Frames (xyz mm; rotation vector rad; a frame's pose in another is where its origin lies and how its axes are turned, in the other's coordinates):
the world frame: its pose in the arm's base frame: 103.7 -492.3 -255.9 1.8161 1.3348 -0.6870
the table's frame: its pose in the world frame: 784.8 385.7 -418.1 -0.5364 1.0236 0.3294
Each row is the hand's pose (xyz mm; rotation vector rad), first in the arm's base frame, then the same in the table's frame.
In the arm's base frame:
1: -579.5 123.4 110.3 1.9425 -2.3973 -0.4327
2: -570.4 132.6 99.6 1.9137 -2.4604 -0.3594
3: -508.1 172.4 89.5 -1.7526 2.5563 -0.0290
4: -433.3 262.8 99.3 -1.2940 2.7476 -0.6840
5: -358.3 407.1 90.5 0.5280 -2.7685 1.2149
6: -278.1 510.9 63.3 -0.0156 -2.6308 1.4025
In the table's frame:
1: -207.6 -299.6 -1393.1 -0.0249 1.5859 -2.6103
2: -198.4 -303.6 -1379.7 0.0198 1.5021 -2.6284
3: -151.2 -279.4 -1327.2 0.2597 1.1754 -2.7289
4: -50.3 -241.3 -1280.1 0.7842 0.6290 -2.6564
5: 101.6 -226.8 -1223.1 1.3111 0.1456 -2.2521
6: 212.4 -215.8 -1148.6 1.5654 -0.0885 -1.8823

